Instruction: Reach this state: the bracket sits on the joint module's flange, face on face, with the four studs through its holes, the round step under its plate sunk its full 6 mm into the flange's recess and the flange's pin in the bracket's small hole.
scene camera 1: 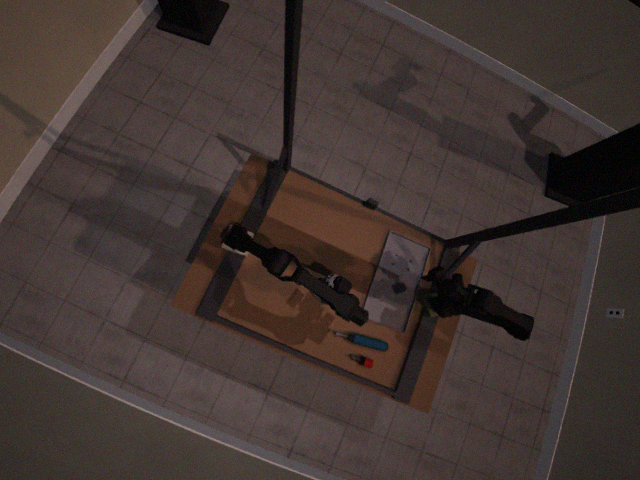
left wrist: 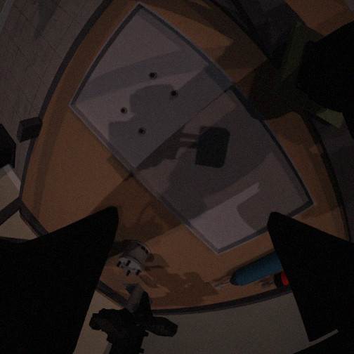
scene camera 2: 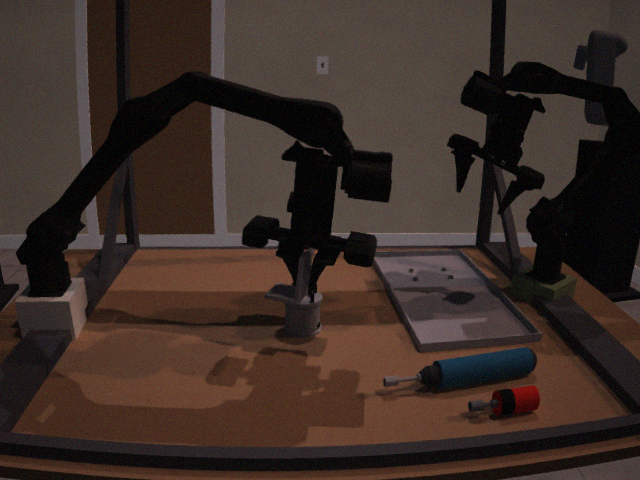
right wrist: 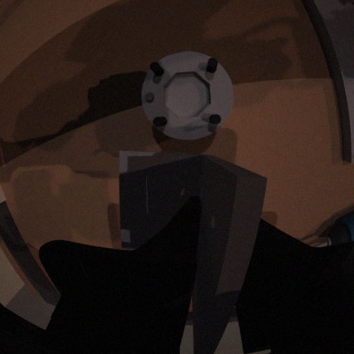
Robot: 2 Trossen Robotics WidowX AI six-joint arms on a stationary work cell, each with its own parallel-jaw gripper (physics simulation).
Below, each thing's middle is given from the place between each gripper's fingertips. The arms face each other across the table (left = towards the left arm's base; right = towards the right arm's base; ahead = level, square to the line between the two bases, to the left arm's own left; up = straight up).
Labels:
I see my right gripper 60 mm past the grey joint module [scene camera 2: 303,320], 60 mm above it and 10 mm to the right of it. The rest, counted from my right hand: blue driver [scene camera 2: 453,372] 210 mm to the left, 140 mm ahead, 70 mm below; then grey bracket [right wrist: 153,185] 30 mm above, 20 mm to the right; then grey tray [scene camera 2: 465,307] 300 mm to the left, 150 mm behind, 90 mm below.
My left gripper is now 20 mm past the grey tray, 40 mm to the left of it and 190 mm above it. From my left hand the other things lie so: blue driver: 270 mm ahead, 140 mm to the right, 170 mm below; grey joint module: 70 mm ahead, 340 mm to the right, 150 mm below; grey bracket: 130 mm ahead, 370 mm to the right, 60 mm below.

